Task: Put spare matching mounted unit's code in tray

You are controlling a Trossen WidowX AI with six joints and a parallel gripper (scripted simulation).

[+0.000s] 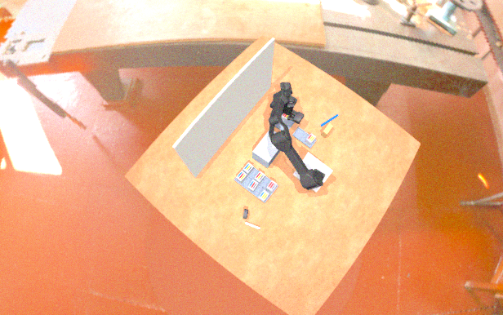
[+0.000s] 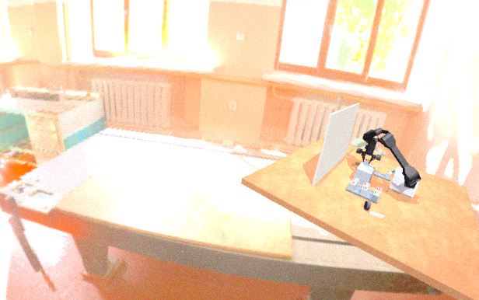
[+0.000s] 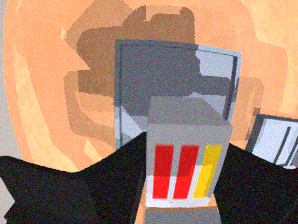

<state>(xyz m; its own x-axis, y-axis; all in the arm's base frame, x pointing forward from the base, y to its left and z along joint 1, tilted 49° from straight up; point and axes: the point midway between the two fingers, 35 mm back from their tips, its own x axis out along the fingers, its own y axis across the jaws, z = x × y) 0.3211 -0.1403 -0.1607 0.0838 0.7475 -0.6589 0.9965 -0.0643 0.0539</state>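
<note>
My gripper tip is now 20 mm below the grey spare. Round my gripper tip: grey mounted unit: 220 mm to the left, 30 mm behind, 10 mm above; then pale blue tray: 30 mm below; then wooden block: 240 mm behind, 80 mm to the right, 10 mm below.
</note>
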